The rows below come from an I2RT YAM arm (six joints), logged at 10 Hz.
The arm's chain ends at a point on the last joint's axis. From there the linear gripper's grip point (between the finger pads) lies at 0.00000 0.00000 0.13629 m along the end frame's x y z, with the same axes.
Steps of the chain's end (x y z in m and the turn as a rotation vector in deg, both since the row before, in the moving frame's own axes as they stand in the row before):
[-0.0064 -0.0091 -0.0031 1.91 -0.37 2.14]
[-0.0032 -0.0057 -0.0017 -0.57 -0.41 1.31]
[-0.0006 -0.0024 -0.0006 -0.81 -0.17 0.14]
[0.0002 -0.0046 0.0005 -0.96 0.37 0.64]
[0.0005 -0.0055 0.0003 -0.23 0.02 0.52]
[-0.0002 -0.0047 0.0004 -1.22 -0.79 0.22]
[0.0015 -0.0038 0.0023 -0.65 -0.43 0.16]
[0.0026 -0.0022 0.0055 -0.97 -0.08 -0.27]
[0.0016 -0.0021 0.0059 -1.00 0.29 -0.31]
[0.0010 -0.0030 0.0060 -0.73 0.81 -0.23]
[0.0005 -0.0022 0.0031 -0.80 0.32 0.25]
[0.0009 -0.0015 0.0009 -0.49 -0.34 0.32]
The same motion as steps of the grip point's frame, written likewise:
[-0.0072 -0.0137 -0.0032 1.91 -0.37 2.14]
[-0.0042 -0.0044 -0.0017 -0.57 -0.41 1.31]
[-0.0010 -0.0005 -0.0006 -0.81 -0.17 0.14]
[0.0011 -0.0023 0.0005 -0.96 0.37 0.64]
[0.0005 -0.0050 0.0003 -0.23 0.02 0.52]
[-0.0021 -0.0018 0.0004 -1.22 -0.79 0.22]
[0.0005 -0.0023 0.0023 -0.65 -0.43 0.16]
[0.0024 0.0001 0.0055 -0.97 -0.08 -0.27]
[0.0023 0.0003 0.0059 -1.00 0.29 -0.31]
[0.0029 -0.0013 0.0060 -0.73 0.81 -0.23]
[0.0013 -0.0003 0.0031 -0.80 0.32 0.25]
[0.0001 -0.0003 0.0009 -0.49 -0.34 0.32]

